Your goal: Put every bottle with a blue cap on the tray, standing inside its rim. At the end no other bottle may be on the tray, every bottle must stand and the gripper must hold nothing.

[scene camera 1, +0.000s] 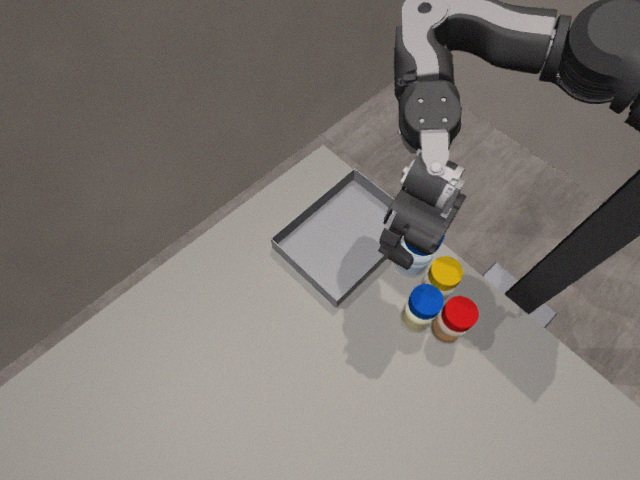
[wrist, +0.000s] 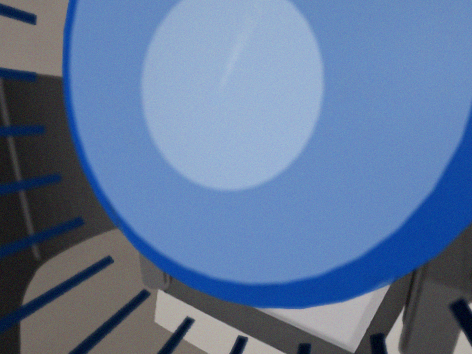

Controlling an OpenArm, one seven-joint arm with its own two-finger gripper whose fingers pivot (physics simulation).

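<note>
My gripper (scene camera 1: pixel 413 257) is shut on a blue-capped bottle with a pale blue-white body (scene camera 1: pixel 419 264) (wrist: pixel 230 100). It appears raised off the table, upright or nearly so, beside the tray's right corner; its cap fills much of the wrist view. The far finger is hidden in the scene view. A second blue-capped bottle (scene camera 1: pixel 425 303), with a cream body, stands on the table below it. A yellow-capped bottle (scene camera 1: pixel 445 273) and a red-capped bottle (scene camera 1: pixel 459 314) stand close beside that one. The grey tray (scene camera 1: pixel 314 208) (wrist: pixel 250 317) holds no bottle.
The three standing bottles are clustered near the right table edge, close to the held bottle. The table (scene camera 1: pixel 206 335) extends to the lower left. A dark post (scene camera 1: pixel 578 248) rises beyond the right edge. The arm reaches in from the upper right, its gripper overhanging the tray's right corner.
</note>
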